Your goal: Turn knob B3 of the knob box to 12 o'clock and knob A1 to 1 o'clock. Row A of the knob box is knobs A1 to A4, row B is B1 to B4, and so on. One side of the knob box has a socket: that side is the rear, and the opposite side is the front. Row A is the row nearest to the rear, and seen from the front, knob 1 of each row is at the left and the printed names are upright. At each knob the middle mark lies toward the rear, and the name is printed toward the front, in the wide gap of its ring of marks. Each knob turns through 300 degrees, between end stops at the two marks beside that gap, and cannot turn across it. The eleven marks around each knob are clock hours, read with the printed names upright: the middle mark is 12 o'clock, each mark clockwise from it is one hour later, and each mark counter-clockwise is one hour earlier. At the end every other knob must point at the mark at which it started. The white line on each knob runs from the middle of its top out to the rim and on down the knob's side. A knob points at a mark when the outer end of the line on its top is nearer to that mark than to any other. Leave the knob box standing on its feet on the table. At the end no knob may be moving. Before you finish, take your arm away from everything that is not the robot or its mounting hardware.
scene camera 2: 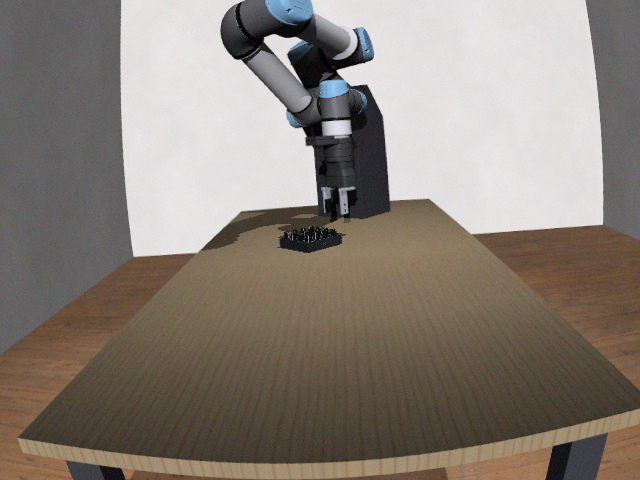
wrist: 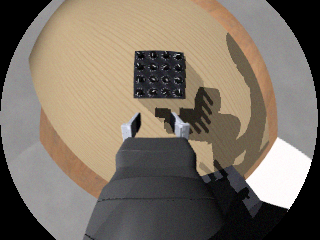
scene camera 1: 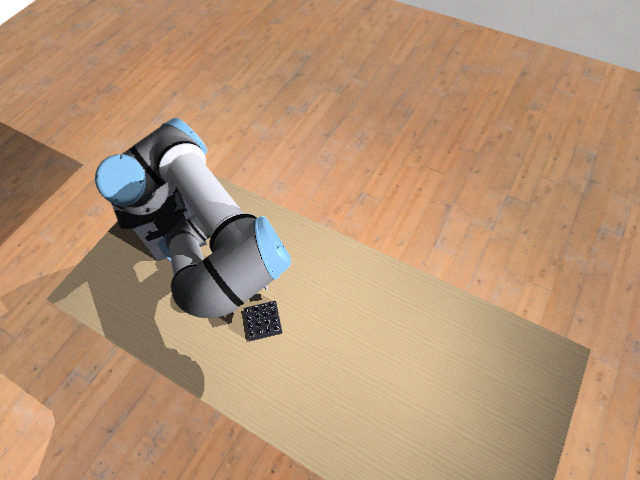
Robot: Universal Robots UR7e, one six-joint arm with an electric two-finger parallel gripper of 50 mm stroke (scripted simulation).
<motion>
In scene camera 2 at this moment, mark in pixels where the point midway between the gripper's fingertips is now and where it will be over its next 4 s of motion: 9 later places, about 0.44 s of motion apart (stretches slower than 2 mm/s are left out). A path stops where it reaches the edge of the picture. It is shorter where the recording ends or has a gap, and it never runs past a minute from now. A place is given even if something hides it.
My gripper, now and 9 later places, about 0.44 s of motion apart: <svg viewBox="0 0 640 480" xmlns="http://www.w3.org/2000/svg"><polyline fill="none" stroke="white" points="336,213 335,213 335,213 334,212 333,211 333,210 332,208 332,211 332,216 332,222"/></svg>
</motion>
